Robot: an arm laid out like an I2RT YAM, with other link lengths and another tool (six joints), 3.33 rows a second.
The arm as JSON. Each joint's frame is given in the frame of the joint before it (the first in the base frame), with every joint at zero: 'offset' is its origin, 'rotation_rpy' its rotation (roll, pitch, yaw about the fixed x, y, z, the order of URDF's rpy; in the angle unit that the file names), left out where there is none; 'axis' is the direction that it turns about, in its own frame. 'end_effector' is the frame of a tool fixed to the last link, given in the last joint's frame.
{
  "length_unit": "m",
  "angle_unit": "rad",
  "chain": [
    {
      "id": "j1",
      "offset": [
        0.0,
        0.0,
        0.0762
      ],
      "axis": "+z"
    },
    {
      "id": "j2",
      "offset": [
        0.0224,
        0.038,
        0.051
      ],
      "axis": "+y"
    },
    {
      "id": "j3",
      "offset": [
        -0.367,
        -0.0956,
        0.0
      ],
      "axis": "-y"
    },
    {
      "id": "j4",
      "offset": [
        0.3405,
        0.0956,
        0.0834
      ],
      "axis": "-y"
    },
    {
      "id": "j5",
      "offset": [
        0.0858,
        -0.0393,
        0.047
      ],
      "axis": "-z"
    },
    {
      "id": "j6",
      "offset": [
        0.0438,
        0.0,
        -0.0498
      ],
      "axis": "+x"
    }
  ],
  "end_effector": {
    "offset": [
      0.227,
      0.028,
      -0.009
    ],
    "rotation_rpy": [
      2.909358,
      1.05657,
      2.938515
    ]
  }
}
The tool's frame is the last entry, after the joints.
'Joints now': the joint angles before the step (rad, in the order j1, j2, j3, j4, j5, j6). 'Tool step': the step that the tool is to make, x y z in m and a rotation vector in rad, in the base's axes. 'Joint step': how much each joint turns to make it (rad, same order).
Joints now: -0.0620, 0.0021, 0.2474, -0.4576, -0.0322, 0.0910
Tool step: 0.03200, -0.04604, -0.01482, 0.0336, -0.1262, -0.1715
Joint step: 0.0000, 0.0000, -0.1819, 0.3029, 0.1632, 0.0668
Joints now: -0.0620, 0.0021, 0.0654, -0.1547, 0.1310, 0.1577
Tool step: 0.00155, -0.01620, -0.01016, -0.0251, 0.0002, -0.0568
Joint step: 0.0002, -0.0003, -0.0335, 0.0378, 0.0590, -0.0202
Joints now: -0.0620, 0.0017, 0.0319, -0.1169, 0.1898, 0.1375
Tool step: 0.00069, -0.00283, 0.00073, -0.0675, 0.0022, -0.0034
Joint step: -0.0001, 0.0000, -0.0081, 0.0233, 0.0086, -0.0683
